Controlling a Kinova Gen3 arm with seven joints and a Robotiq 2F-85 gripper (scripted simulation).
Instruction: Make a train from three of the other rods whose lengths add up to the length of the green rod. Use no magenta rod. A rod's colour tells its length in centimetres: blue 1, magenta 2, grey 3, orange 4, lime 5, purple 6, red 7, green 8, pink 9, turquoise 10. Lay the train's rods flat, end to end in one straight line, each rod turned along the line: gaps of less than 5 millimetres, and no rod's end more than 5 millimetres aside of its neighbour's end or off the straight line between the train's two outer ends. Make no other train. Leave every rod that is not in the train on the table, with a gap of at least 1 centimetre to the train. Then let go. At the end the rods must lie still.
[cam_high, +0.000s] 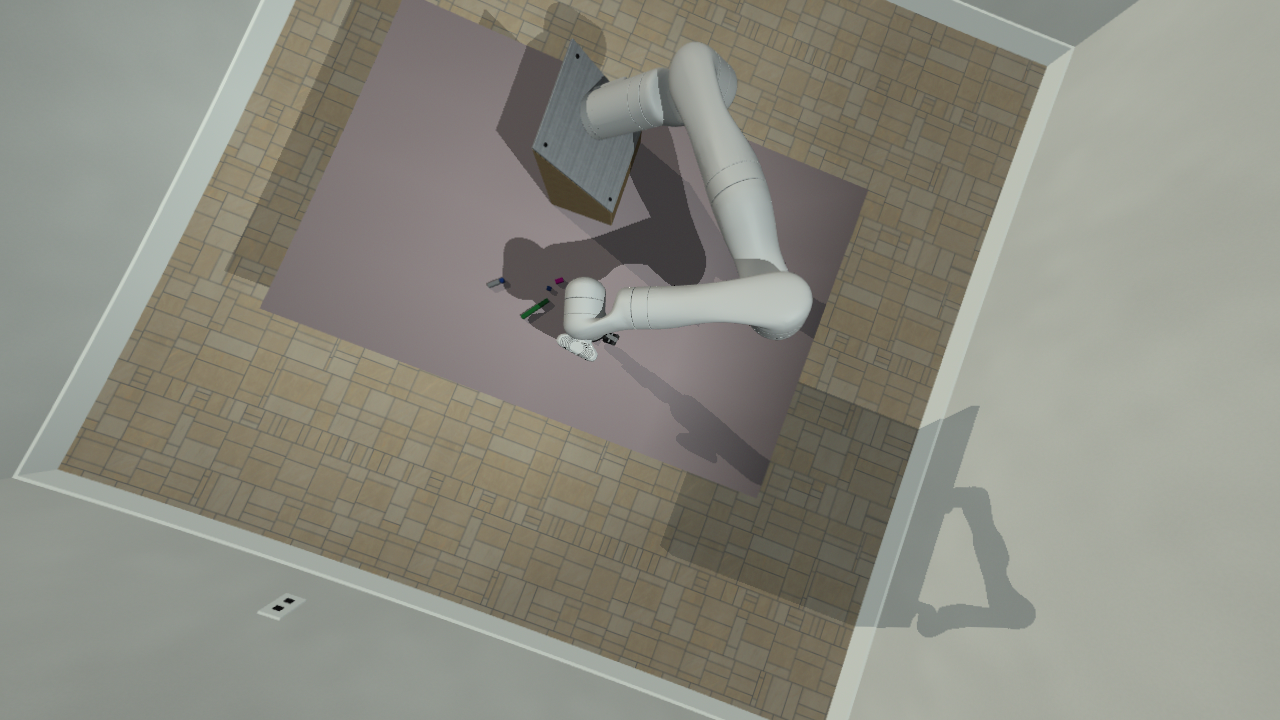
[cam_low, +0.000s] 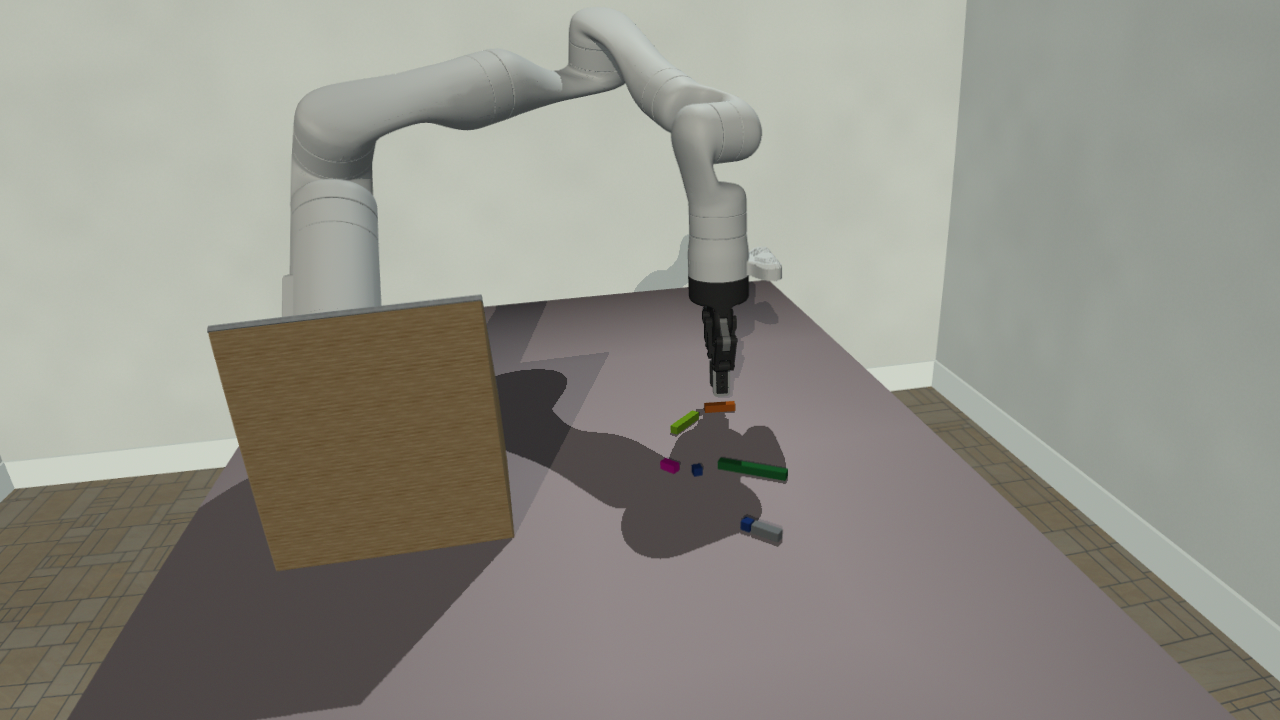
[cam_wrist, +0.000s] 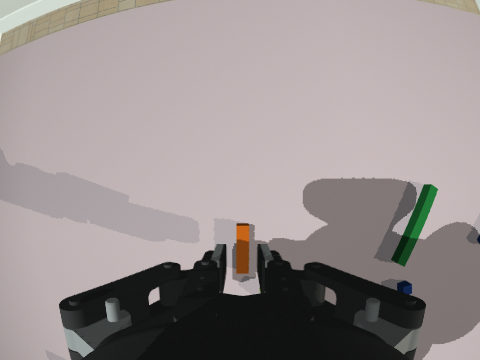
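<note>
My hand is 4 cm above the orange rod. Round my hand: magenta rod 10 cm behind, 13 cm to the right, 4 cm below; then green rod 1 cm behind, 16 cm to the right, 4 cm below; then lime rod 5 cm behind, 3 cm to the right, 4 cm below.
</note>
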